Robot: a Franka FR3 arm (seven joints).
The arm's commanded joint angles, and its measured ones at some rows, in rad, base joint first. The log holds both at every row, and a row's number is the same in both.
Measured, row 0:
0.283 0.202 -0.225 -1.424 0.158 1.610 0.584
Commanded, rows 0 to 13:
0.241 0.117 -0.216 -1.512 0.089 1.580 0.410
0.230 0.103 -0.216 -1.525 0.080 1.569 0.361
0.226 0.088 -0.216 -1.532 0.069 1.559 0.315
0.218 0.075 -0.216 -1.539 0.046 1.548 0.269
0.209 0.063 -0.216 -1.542 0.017 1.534 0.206
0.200 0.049 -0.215 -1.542 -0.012 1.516 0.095
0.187 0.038 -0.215 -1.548 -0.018 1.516 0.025
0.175 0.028 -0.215 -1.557 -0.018 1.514 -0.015
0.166 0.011 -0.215 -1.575 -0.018 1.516 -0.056
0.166 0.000 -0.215 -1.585 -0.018 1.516 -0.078
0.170 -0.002 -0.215 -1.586 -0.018 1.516 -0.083
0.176 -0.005 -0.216 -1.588 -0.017 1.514 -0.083
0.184 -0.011 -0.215 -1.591 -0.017 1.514 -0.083
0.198 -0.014 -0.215 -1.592 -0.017 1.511 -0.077
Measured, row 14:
0.178 0.024 -0.227 -1.550 0.001 1.512 -0.053
